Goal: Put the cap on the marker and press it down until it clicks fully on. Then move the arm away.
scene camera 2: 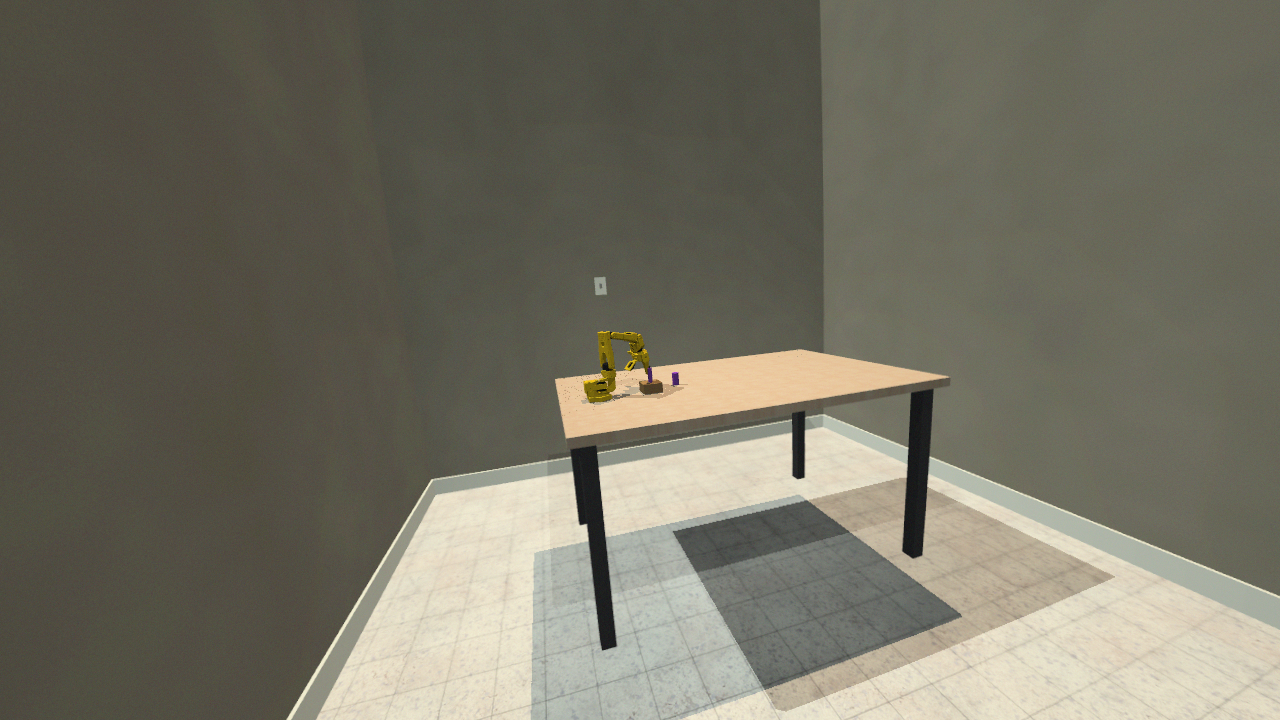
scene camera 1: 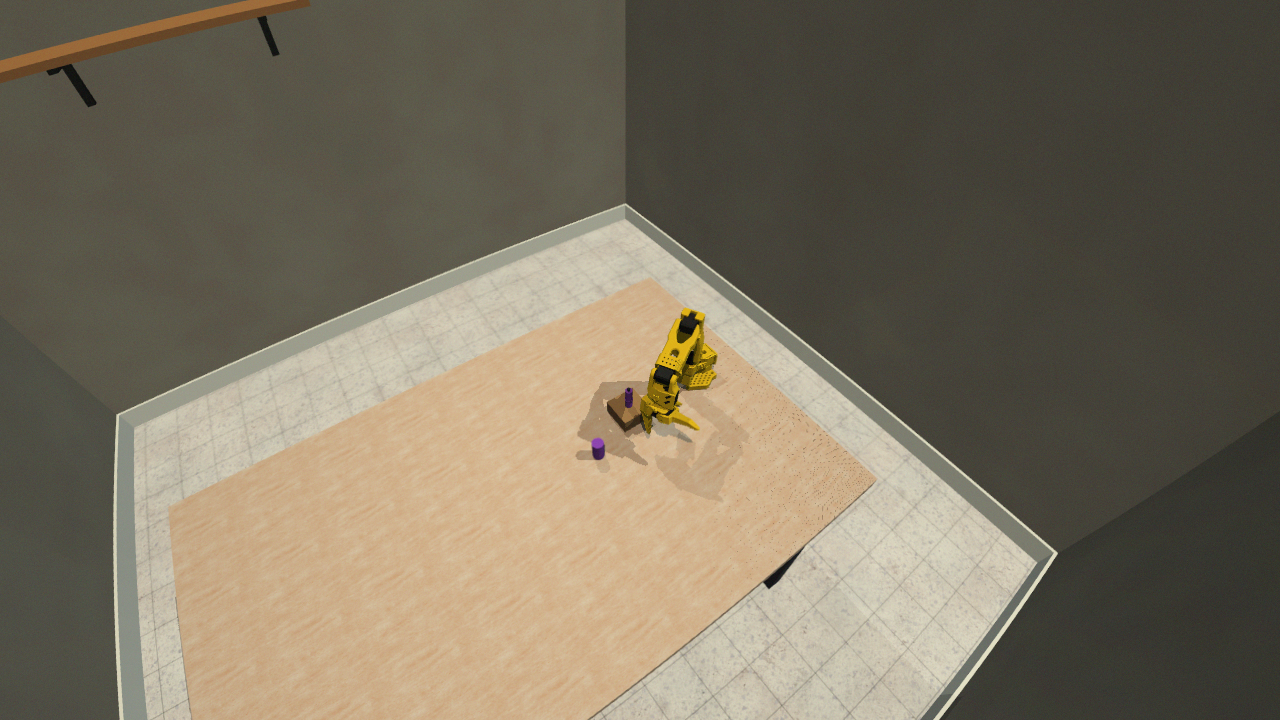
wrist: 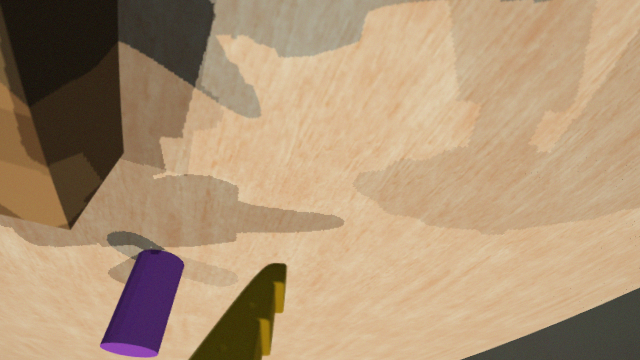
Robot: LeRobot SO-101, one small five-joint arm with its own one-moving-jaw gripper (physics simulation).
Scene:
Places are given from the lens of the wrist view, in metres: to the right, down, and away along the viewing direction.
purple cap (wrist: 140,318): -0.09, 0.07, 0.13
brown block (wrist: 68,126): -0.06, -0.01, 0.06
The marked spots on the brown block and the purple cap are 0.10 m apart.

